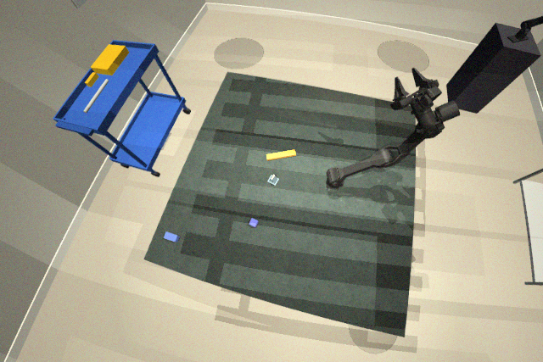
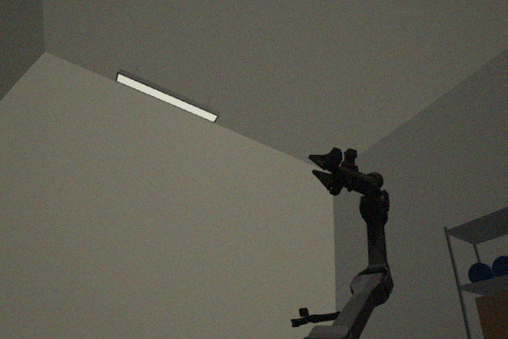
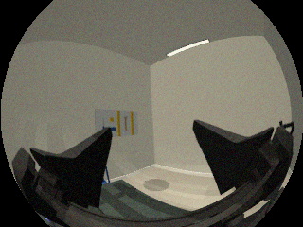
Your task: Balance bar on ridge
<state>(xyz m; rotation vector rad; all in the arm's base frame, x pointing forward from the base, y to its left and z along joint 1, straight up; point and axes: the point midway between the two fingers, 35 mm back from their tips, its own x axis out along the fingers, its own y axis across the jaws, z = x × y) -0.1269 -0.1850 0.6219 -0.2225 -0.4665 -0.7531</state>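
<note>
The bar is 42 cm ahead of my gripper tip, 11 cm to the left of it and 63 cm below it.
</note>
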